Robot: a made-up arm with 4 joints.
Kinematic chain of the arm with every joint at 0, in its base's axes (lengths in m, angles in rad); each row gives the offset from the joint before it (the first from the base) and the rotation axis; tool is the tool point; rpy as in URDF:
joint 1: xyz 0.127 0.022 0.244 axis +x
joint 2: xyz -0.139 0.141 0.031 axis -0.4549 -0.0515 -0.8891
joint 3: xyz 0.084 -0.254 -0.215 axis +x
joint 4: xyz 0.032 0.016 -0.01 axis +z
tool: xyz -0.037 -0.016 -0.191 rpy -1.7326 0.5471 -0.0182
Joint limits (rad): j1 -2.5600..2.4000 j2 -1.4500..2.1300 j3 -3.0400..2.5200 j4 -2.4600..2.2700
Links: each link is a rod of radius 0.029 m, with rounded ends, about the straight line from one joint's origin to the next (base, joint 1, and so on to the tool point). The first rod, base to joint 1, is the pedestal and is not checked.
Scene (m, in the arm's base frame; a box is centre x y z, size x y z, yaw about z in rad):
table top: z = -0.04
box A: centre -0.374 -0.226 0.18 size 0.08 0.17 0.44 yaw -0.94
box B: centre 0.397 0.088 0.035 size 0.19 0.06 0.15 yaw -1
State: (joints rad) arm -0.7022 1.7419 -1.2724 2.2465
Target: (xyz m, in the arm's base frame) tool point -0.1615 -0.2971 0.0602
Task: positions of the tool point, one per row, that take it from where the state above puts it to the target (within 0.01 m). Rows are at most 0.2 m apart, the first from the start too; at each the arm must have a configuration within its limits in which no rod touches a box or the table.
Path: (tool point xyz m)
1: -0.4418 -0.0643 0.4309
2: -0.3162 -0.0947 0.5418
3: -0.1659 -0.0691 0.6229
4: -0.0185 -0.0273 0.6553
5: 0.1001 -0.0032 0.6542
6: 0.0674 -0.1120 0.6313
7: 0.0325 -0.2120 0.5781
8: -0.0043 -0.2937 0.4968
9: -0.0425 -0.3480 0.3937
10: -0.0818 -0.3680 0.2783
11: -0.1216 -0.3506 0.1628
12: -0.1615 -0.2971 0.0602

